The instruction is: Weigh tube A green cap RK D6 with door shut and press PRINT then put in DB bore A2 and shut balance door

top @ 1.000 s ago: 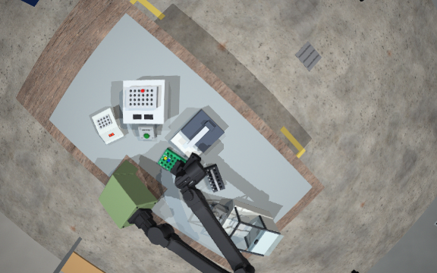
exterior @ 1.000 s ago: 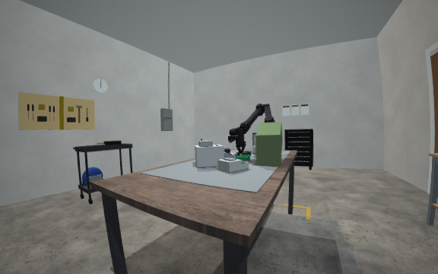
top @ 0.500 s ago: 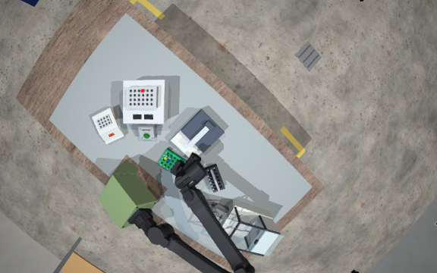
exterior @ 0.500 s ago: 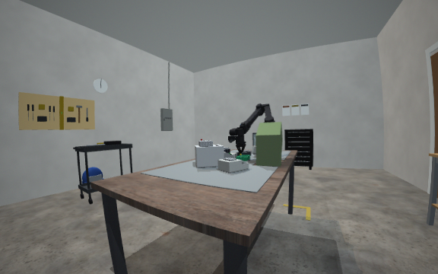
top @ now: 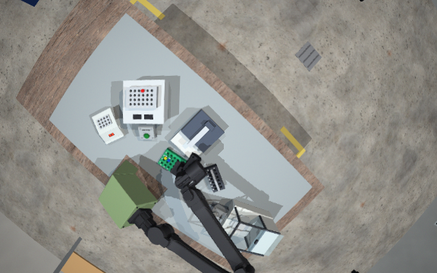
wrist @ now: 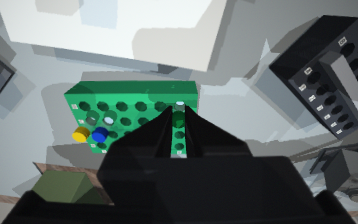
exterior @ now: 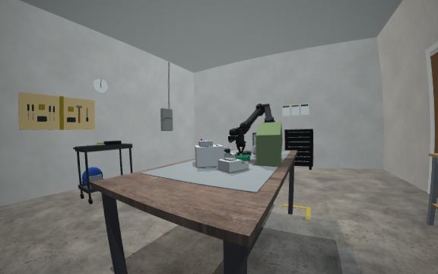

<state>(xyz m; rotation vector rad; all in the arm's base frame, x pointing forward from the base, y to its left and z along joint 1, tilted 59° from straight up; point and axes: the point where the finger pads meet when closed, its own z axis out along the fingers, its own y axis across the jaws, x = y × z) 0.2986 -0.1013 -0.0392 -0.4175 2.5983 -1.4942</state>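
Now: the green-capped tube 2 cm below my hand. The rest, counted from my hand: magnet block MG (5 cm ahead, 16 cm to the right, 3 cm below); white print key (8 cm behind, 29 cm to the right, 2 cm above); green tube rack RK (4 cm behind, 4 cm to the left, 3 cm below).
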